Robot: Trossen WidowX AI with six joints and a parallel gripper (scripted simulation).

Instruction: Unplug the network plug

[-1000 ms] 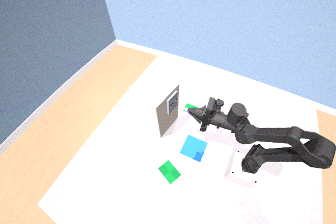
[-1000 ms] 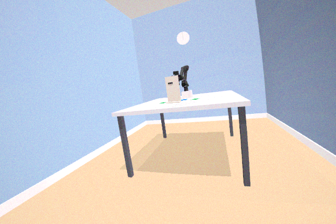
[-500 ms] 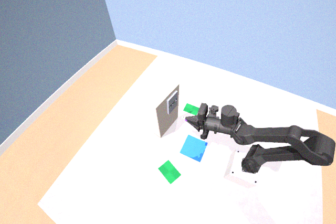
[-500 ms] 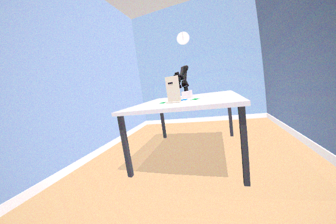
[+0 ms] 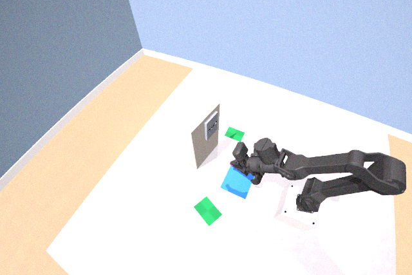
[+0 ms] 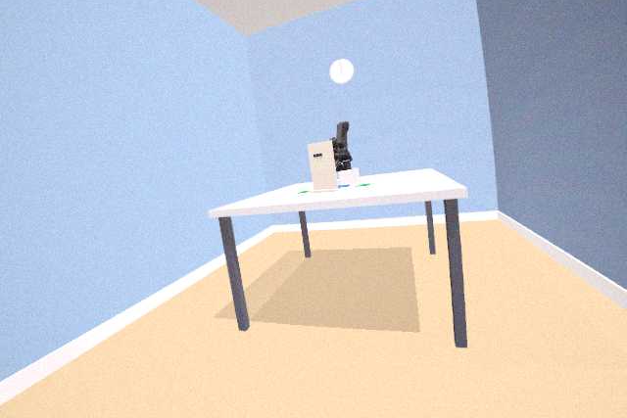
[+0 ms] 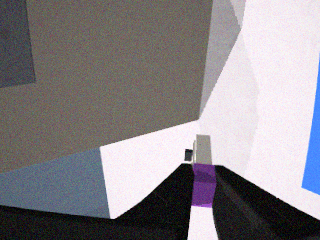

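The blue marked square is 130 mm below my gripper tip, 50 mm behind it and 20 mm to the left of it. Also, from my gripper tip: upright panel (120 mm ahead, 80 mm to the right, 10 mm above); then network plug (right at my gripper tip).
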